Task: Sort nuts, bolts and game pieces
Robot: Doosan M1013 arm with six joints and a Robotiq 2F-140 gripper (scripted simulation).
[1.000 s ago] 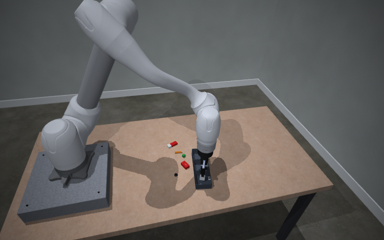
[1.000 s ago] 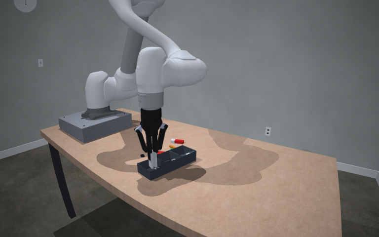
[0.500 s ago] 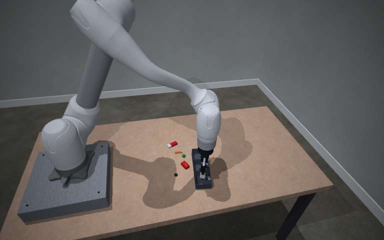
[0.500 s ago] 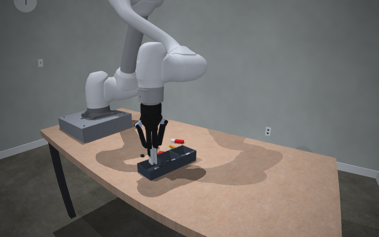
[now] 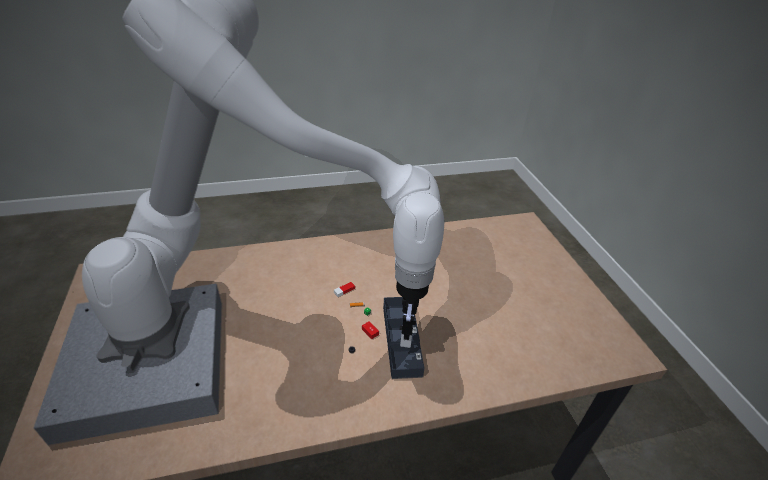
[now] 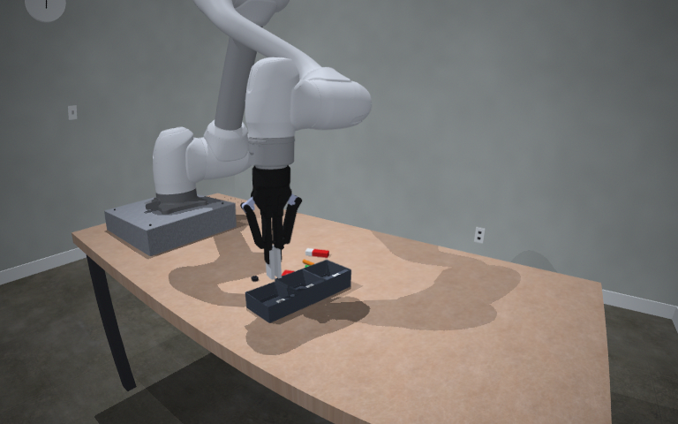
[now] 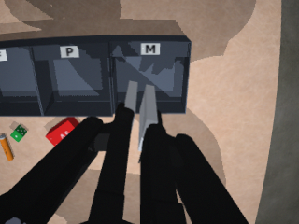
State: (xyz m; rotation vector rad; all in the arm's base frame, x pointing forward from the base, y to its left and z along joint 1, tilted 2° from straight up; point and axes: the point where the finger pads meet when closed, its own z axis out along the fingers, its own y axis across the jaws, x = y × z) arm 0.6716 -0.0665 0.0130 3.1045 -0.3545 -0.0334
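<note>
The dark three-compartment bin is 9 cm below my hand and 7 cm to the left of it. The rest, counted from my hand: black nut: 14 cm behind, 10 cm below, 4 cm to the left; then red block: 11 cm to the left, 10 cm below, 9 cm behind; then green die: 18 cm to the left, 10 cm below, 9 cm behind.
</note>
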